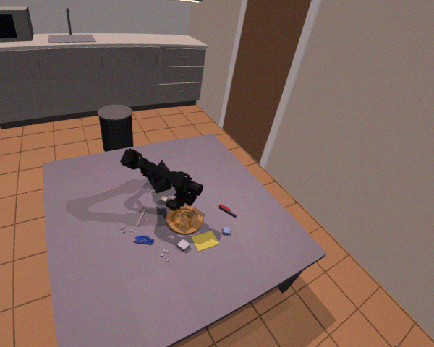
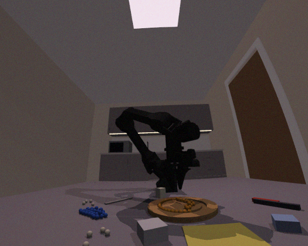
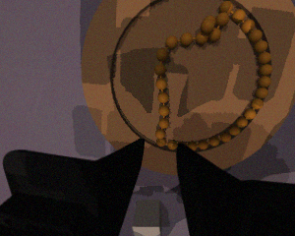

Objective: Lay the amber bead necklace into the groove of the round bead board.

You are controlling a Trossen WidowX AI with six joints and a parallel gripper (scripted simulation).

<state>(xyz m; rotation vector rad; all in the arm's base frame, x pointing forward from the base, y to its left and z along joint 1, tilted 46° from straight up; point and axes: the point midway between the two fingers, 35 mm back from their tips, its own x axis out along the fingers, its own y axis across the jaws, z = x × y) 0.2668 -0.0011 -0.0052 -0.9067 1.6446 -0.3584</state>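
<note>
Now: the round wooden bead board 50 mm ahead of my gripper tip and 30 mm below it. Also, from my gripper tip: grey block: 200 mm ahead, 90 mm to the right, 30 mm below; yellow pad: 220 mm ahead, 40 mm below, 20 mm to the left; thin rod: 200 mm to the right, 70 mm behind, 40 mm below.
</note>
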